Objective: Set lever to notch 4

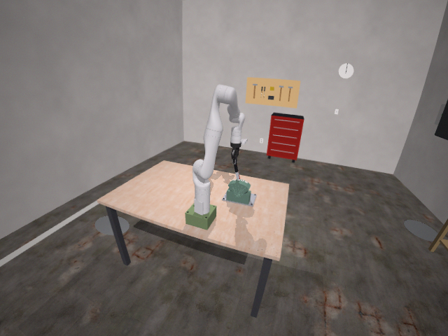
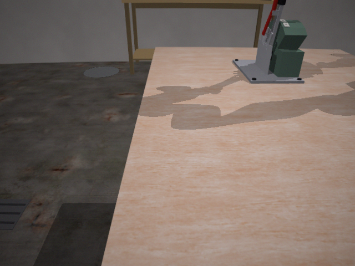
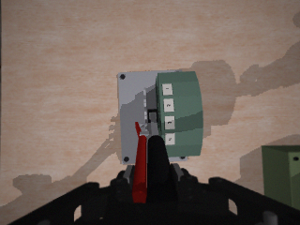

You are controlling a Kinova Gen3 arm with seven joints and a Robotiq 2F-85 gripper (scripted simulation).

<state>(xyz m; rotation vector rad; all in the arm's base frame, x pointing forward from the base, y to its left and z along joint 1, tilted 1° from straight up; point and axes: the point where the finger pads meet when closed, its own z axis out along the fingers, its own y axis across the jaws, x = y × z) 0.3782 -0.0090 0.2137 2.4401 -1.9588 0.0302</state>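
The red bar is 20 mm ahead of my hand, 20 mm to the right of it and 110 mm below it.
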